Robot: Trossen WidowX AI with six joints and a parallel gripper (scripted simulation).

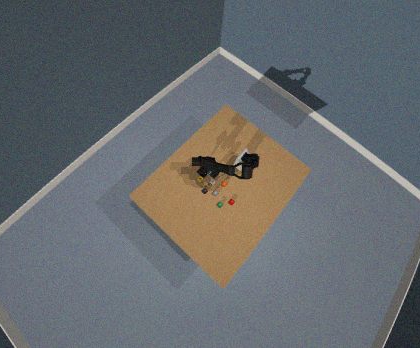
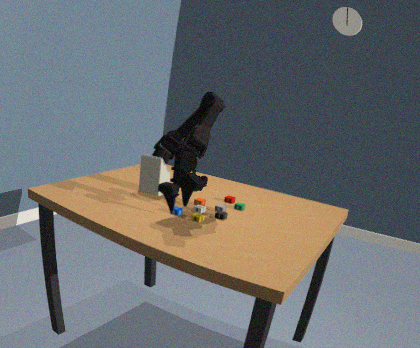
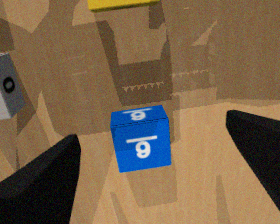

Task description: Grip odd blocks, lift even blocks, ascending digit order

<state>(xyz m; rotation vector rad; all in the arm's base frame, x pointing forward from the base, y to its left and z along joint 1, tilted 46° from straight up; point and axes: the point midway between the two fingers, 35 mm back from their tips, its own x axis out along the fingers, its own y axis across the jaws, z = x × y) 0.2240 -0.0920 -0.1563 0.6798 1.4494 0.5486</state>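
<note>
Right now my gripper tip is 1 cm to the right of the blue block, 1 cm past it and 1 cm above it. From my gripper tip the other things lie so: white block 9 cm to the left, 4 cm ahead, 1 cm below; yellow block 8 cm ahead, 1 cm below; black block 13 cm ahead, 8 cm to the left, 1 cm below.
</note>
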